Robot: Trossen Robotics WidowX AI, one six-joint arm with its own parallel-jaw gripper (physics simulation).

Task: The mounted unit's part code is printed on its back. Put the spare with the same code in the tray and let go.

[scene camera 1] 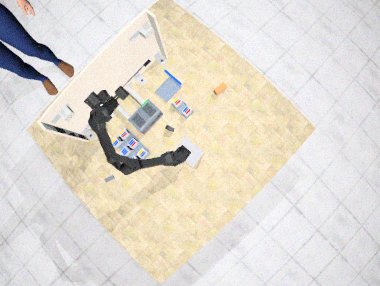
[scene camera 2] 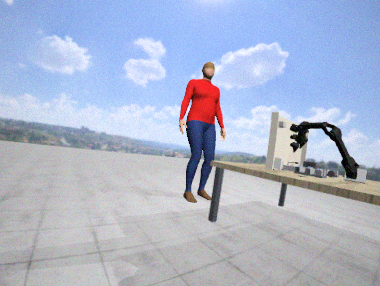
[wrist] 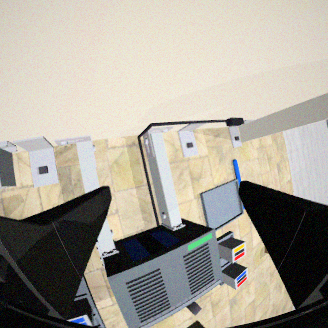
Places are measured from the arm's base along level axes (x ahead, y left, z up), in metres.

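Pixels of known places: gripper, fingertip midpoint: [scene camera 1: 119, 96] [scene camera 2: 296, 150] [wrist: 175, 190]; arm's base, origin of the base link: [scene camera 1: 184, 152] [scene camera 2: 351, 175].
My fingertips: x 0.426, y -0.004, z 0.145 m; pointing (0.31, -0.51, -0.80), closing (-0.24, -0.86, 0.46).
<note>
Ahead of a thing's pixels: the offset from my fingertips to its top centre. "*": to the spot under its first point.
The mounted unit {* 0.156 m back, 0.013 m right, 0.084 m down} [scene camera 1: 146, 116] [wrist: 172, 282] is a grey box with vents and a green label, at the ends of two white rails. Its back and code cannot be read. The blue-grey tray {0.118 m back, 0.216 m right, 0.174 m down} [scene camera 1: 168, 88] [wrist: 222, 205] lies to its right in the wrist view. Two striped spares {0.217 m back, 0.185 m right, 0.131 m down} [scene camera 1: 178, 103] {0.293 m back, 0.179 m right, 0.131 m down} [wrist: 235, 276] stand beside the tray. Several more striped spares {0.176 m back, 0.148 m left, 0.131 m down} [scene camera 1: 132, 143] are on the unit's other side; part of one [wrist: 79, 320] shows at the wrist view's lower left. Their codes are unreadable. My gripper [scene camera 1: 106, 96] [scene camera 2: 298, 147] [wrist: 175, 190] is open and empty, raised near the wall panel, above the rails.
The upright wall panel [scene camera 1: 110, 65] [scene camera 2: 274, 145] [wrist: 150, 60] stands behind the rails. A thin black rod {* 0.074 m ahead, 0.125 m right, 0.112 m down} [wrist: 190, 122] runs along it. A blue bar {0.089 m back, 0.289 m right, 0.172 m down} [scene camera 1: 173, 77] [wrist: 236, 171] is beside the tray. An orange block {0.352 m back, 0.399 m right, 0.134 m down} [scene camera 1: 220, 89] lies farther right. A person [scene camera 1: 25, 45] [scene camera 2: 203, 100] stands behind the panel.
</note>
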